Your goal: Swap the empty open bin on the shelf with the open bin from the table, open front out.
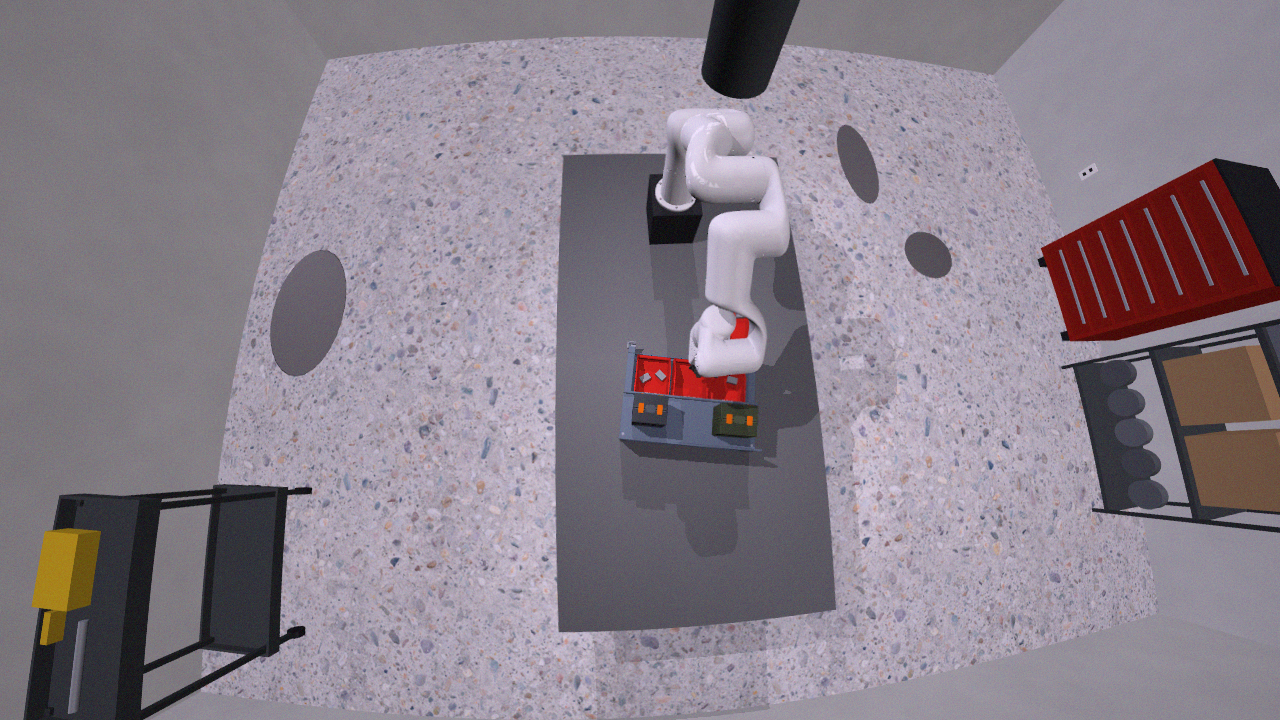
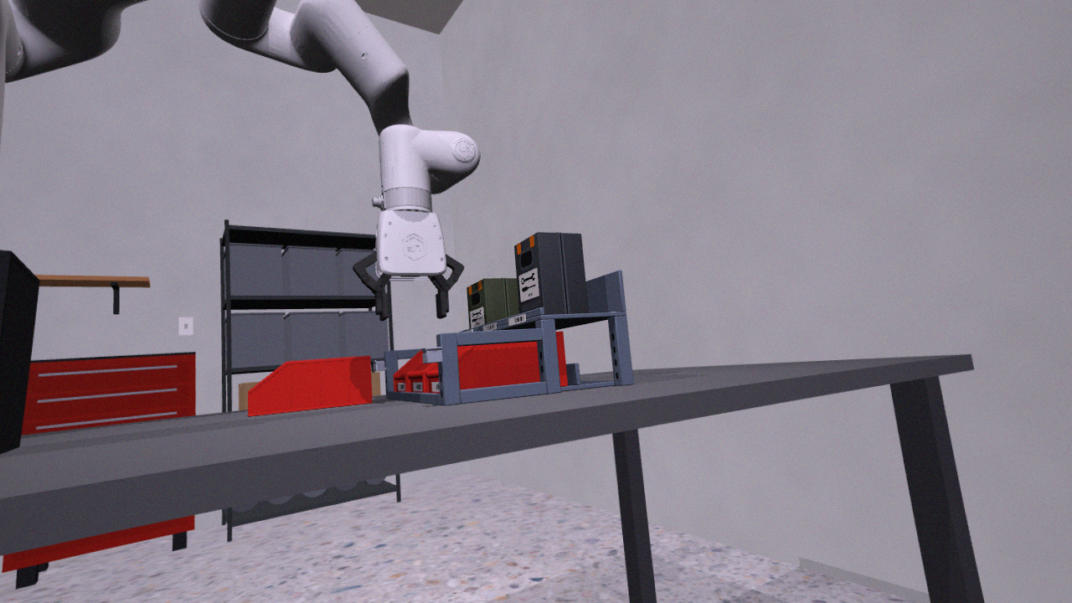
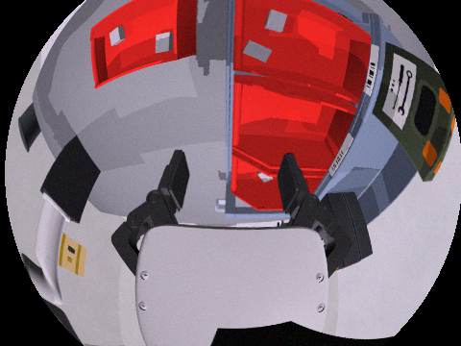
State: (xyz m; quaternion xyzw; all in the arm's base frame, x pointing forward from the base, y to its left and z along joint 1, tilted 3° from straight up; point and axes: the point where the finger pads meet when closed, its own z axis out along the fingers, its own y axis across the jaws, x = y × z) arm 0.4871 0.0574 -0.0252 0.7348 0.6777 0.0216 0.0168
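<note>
The shelf lip is 10 mm behind my hand and 130 mm below it. From my hand the other things lie so: dark grey box 170 mm ahead, 130 mm to the right, 30 mm above; then green box 190 mm ahead, 100 mm to the left, 20 mm above.
</note>
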